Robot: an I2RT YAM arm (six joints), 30 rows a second.
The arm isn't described. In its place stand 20 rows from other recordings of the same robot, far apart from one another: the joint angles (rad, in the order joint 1, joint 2, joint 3, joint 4, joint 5, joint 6), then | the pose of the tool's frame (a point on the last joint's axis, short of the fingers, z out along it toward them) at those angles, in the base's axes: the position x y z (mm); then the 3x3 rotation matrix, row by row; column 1 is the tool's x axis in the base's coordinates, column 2 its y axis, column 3 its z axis.
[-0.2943, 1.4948, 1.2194, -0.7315, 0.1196, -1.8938] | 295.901, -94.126, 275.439; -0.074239, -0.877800, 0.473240; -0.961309, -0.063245, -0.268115; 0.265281, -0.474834, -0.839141
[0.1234, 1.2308, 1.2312, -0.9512, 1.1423, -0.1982] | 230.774, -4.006, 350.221; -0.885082, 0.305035, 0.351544; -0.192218, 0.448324, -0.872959; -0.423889, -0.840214, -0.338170
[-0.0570, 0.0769, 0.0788, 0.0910, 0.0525, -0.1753] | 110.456, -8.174, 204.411; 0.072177, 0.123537, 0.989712; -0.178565, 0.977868, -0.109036; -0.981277, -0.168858, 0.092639
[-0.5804, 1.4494, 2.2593, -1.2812, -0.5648, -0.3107] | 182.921, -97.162, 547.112; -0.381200, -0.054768, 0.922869; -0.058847, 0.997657, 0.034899; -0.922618, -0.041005, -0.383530
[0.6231, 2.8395, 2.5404, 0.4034, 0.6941, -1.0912] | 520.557, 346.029, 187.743; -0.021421, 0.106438, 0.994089; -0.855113, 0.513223, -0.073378; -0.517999, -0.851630, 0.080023
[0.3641, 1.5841, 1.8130, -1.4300, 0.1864, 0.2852] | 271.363, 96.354, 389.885; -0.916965, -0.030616, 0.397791; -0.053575, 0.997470, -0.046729; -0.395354, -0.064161, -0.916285
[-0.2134, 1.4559, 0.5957, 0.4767, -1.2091, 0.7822] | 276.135, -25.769, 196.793; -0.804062, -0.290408, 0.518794; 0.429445, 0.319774, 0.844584; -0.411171, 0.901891, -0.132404
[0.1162, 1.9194, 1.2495, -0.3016, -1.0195, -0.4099] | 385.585, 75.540, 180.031; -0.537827, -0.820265, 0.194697; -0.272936, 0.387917, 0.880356; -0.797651, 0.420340, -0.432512
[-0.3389, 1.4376, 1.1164, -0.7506, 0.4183, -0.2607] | 266.181, -109.162, 261.207; -0.925696, 0.257205, 0.277369; 0.076569, 0.845487, -0.528478; -0.370439, -0.467972, -0.802357
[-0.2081, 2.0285, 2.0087, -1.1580, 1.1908, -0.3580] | 400.384, -118.333, 324.909; -0.995312, 0.080974, -0.052883; 0.077331, 0.337963, -0.937977; -0.058079, -0.937670, -0.342640
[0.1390, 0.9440, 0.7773, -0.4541, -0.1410, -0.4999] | 202.895, 33.437, 282.287; -0.385562, -0.495882, 0.778102; -0.533144, 0.808008, 0.250760; -0.753060, -0.318157, -0.575913
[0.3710, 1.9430, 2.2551, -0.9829, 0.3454, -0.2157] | 391.092, 139.208, 424.933; -0.545785, -0.215782, 0.809665; -0.428410, 0.902291, -0.048318; -0.720127, -0.373240, -0.584900
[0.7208, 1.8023, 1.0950, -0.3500, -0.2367, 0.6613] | 264.303, 243.299, 162.269; -0.963611, -0.172743, 0.203993; -0.051846, 0.869427, 0.491334; -0.262232, 0.462879, -0.846745
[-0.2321, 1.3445, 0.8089, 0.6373, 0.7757, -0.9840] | 287.175, -93.491, 307.424; -0.646558, 0.548564, 0.530133; -0.458064, 0.276534, -0.844811; -0.610033, -0.789054, 0.072482
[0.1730, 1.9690, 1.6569, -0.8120, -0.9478, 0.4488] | 403.727, 99.900, 253.246; -0.993962, -0.016391, 0.108491; 0.083304, 0.530791, 0.843399; -0.071411, 0.847344, -0.526221
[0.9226, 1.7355, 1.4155, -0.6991, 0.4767, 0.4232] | 236.461, 285.161, 263.855; -0.700068, -0.302261, 0.646949; -0.319969, 0.942732, 0.094213; -0.638376, -0.141048, -0.756691
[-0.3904, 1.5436, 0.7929, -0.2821, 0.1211, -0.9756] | 265.548, -113.929, 160.257; -0.805452, -0.413664, 0.424417; -0.557393, 0.772082, -0.305291; -0.201397, -0.482464, -0.852448
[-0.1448, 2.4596, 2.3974, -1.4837, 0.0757, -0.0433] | 470.560, -71.338, 215.102; -0.994610, 0.102787, 0.013650; 0.101416, 0.991749, -0.078418; -0.021598, -0.076611, -0.996827
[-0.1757, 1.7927, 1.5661, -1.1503, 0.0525, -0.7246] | 345.691, -63.268, 266.953; -0.845723, -0.502245, 0.180283; -0.522131, 0.848589, -0.085302; -0.110144, -0.166273, -0.979909
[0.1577, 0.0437, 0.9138, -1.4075, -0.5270, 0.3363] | -43.943, 11.142, 297.363; -0.662831, -0.364090, 0.654288; 0.183403, 0.768256, 0.613307; -0.725960, 0.526517, -0.442449
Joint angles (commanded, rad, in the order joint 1, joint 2, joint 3, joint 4, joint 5, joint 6), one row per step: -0.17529 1.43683 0.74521 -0.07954 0.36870 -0.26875; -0.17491 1.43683 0.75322 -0.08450 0.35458 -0.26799; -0.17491 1.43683 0.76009 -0.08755 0.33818 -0.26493; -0.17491 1.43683 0.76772 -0.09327 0.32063 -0.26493; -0.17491 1.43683 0.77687 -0.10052 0.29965 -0.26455; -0.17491 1.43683 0.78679 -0.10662 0.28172 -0.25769; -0.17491 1.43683 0.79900 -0.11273 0.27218 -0.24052; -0.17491 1.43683 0.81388 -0.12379 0.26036 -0.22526; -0.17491 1.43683 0.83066 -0.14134 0.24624 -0.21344; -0.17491 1.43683 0.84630 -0.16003 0.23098 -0.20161; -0.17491 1.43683 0.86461 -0.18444 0.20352 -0.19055
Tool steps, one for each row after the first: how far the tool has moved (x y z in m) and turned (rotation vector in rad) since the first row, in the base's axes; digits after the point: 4 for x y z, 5 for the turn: 0.0013 0.0004 0.0019 0.00960 -0.00507 0.01003; 0.0026 0.0007 0.0037 0.02198 -0.01221 0.01985; 0.0037 0.0011 0.0054 0.03364 -0.01618 0.03250; 0.0051 0.0016 0.0075 0.04785 -0.02071 0.04740; 0.0066 0.0019 0.0100 0.06356 -0.02955 0.05594; 0.0084 0.0019 0.0132 0.07952 -0.04400 0.05180; 0.0102 0.0020 0.0169 0.09638 -0.05549 0.05050; 0.0119 0.0022 0.0207 0.11364 -0.06110 0.05286; 0.0132 0.0025 0.0241 0.13223 -0.06443 0.05582; 0.0146 0.0033 0.0278 0.15950 -0.06534 0.06765
